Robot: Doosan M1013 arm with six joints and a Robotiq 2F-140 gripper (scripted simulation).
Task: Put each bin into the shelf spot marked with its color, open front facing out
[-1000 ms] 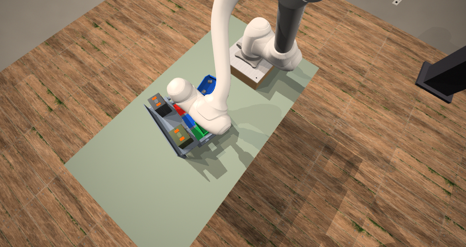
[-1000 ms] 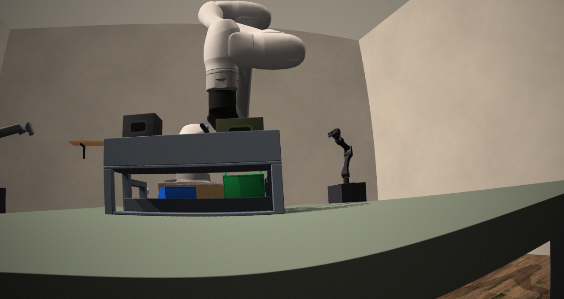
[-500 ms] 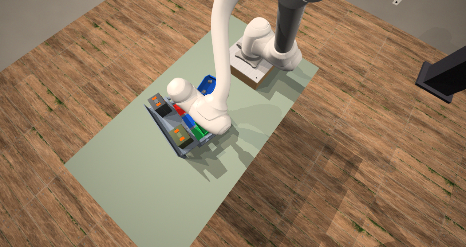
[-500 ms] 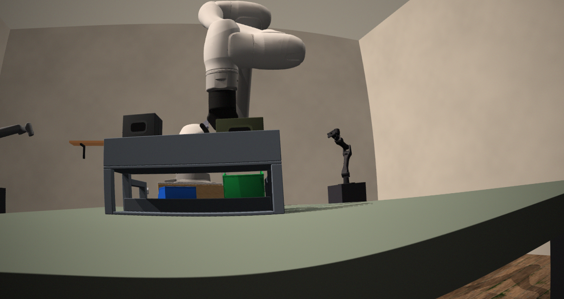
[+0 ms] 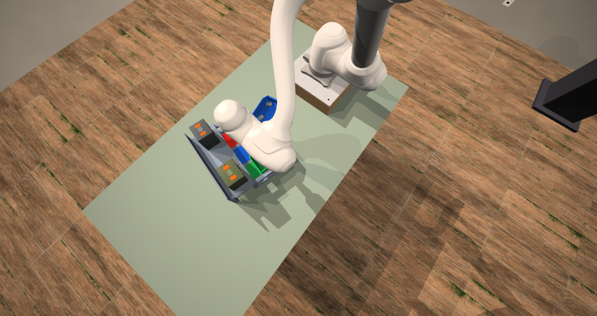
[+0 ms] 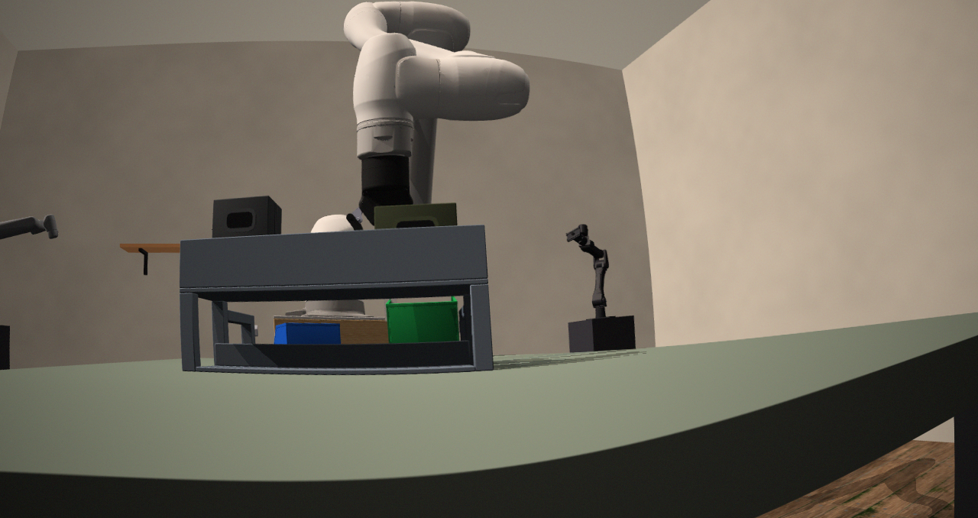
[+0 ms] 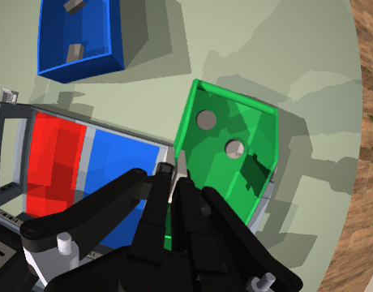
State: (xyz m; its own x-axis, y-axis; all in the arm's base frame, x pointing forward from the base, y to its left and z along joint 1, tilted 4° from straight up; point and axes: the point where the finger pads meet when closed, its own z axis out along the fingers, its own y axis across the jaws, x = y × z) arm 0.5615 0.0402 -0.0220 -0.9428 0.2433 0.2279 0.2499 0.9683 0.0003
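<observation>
The green bin lies 50 mm to the left of my hand and 40 mm below it. Round my hand: black box 130 mm ahead, 220 mm to the right, 60 mm above; then olive box 190 mm ahead, 40 mm above; then blue bin 190 mm behind, 130 mm to the right, 70 mm below.
</observation>
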